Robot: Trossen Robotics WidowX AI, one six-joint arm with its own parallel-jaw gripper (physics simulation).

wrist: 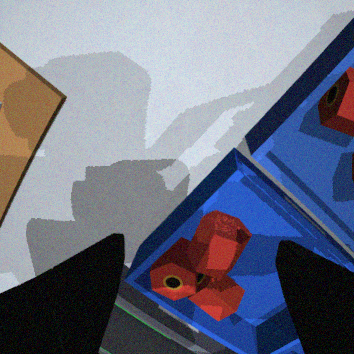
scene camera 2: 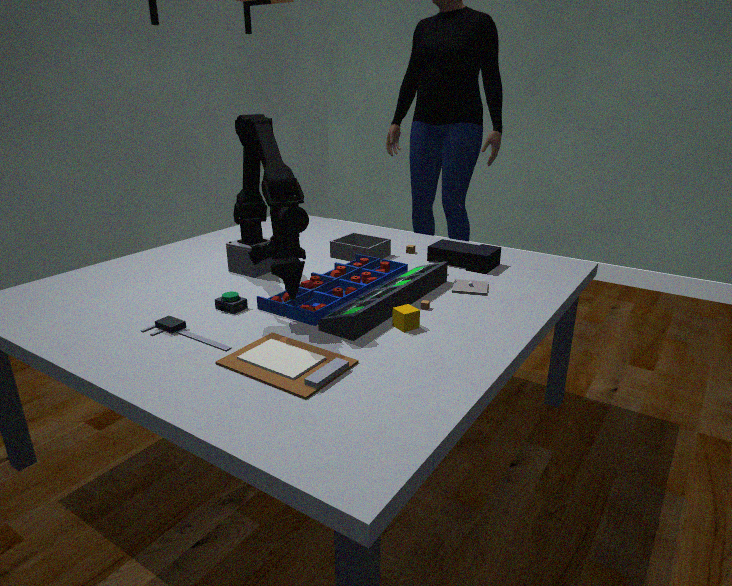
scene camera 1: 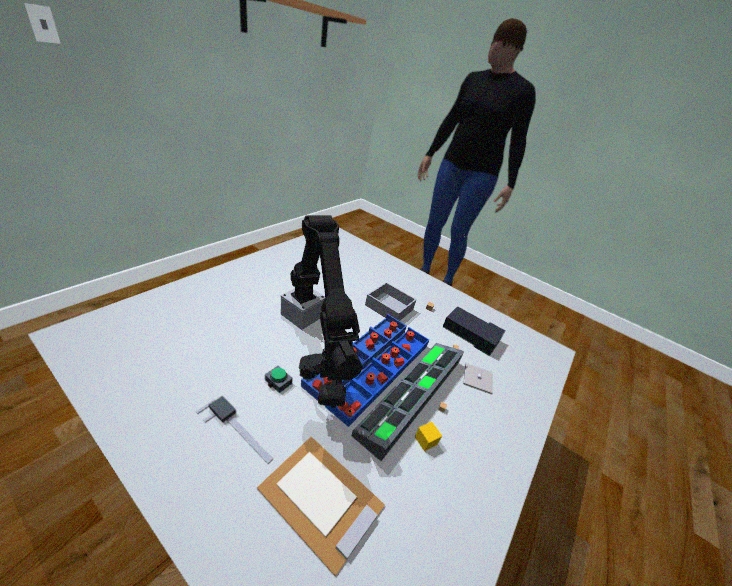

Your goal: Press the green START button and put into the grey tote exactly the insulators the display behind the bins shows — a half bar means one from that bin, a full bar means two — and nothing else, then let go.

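Observation:
My gripper (scene camera 1: 332,400) (scene camera 2: 293,296) (wrist: 201,248) is open and empty, low over the near-end bin, its fingers on either side of red insulators. That bin holds three insulators (wrist: 220,245), clustered by its wall. The blue bins (scene camera 2: 286,310) (wrist: 200,192) stand in two rows, with red insulators in the others. The display (scene camera 2: 366,318) behind them shows green bars; the far one (scene camera 1: 434,354) looks longer than the middle one (scene camera 1: 427,381) and near one (scene camera 1: 385,430). The green START button (scene camera 1: 278,373) (scene camera 2: 230,296) is left of the bins. The grey tote (scene camera 1: 379,308) (scene camera 2: 360,248) shows no insulator inside in scene camera 1.
A brown clipboard (scene camera 1: 268,488) (wrist: 30,100) lies near the bins' close end, and a caliper (scene camera 1: 250,438) to its left. A yellow cube (scene camera 1: 428,435) (scene camera 2: 405,317), a pale plate (scene camera 1: 478,378) and a black box (scene camera 1: 473,329) are beyond the display. A person (scene camera 1: 482,134) stands behind the table.

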